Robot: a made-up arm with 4 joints.
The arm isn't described. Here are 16 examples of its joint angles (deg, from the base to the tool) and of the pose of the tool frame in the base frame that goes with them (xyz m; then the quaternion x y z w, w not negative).
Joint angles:
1: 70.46 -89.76 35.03 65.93
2: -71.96 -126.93 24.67 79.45
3: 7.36 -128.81 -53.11 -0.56
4: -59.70 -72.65 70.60 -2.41
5: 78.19 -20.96 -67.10 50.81
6: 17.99 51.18 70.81 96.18
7: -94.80 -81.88 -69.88 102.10
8: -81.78 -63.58 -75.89 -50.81
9: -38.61 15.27 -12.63 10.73
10: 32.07 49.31 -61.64 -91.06
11: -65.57 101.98 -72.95 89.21
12: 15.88 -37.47 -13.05 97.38
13: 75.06 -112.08 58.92 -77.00
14: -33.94 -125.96 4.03 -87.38
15: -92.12 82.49 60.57 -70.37
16: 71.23 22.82 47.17 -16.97
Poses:
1: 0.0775 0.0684 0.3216 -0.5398 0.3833 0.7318 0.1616
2: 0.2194 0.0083 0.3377 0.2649 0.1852 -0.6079 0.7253
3: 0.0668 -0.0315 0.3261 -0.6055 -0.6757 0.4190 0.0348
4: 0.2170 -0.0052 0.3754 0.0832 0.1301 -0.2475 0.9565
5: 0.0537 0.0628 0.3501 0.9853 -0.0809 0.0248 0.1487
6: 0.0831 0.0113 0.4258 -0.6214 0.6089 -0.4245 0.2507
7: 0.2560 0.0857 0.3512 0.1038 0.5794 -0.7964 0.1393
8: 0.2725 0.0536 0.2996 0.0238 0.8406 0.5163 0.1621
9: 0.2189 -0.0208 0.3874 0.6893 0.2771 0.3387 0.5774
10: 0.0645 -0.0327 0.4512 -0.3015 -0.3306 0.2130 0.8686
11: 0.2134 -0.0359 0.4050 0.2384 0.6513 0.7176 0.0638
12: 0.1337 -0.0078 0.3859 -0.9435 0.0344 0.2913 0.1542
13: 0.0395 0.0508 0.3543 0.1996 0.7396 -0.5762 0.2850
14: 0.2194 -0.0709 0.3404 -0.2929 0.8604 0.0659 0.4118
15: 0.2737 0.0070 0.3704 0.6729 -0.0941 0.2354 0.6950
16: 0.0355 0.0782 0.3505 0.3307 -0.6864 -0.5380 0.3606
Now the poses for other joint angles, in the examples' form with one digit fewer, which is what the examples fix.
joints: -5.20 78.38 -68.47 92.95
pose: 0.089 -0.029 0.403 0.630 0.483 0.519 0.317
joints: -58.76 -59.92 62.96 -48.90
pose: 0.231 -0.009 0.403 -0.184 0.231 -0.136 0.946
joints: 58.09 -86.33 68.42 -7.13
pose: 0.053 0.059 0.349 0.252 0.077 -0.918 0.295
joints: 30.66 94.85 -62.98 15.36
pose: 0.053 0.003 0.407 0.188 -0.199 0.522 0.808
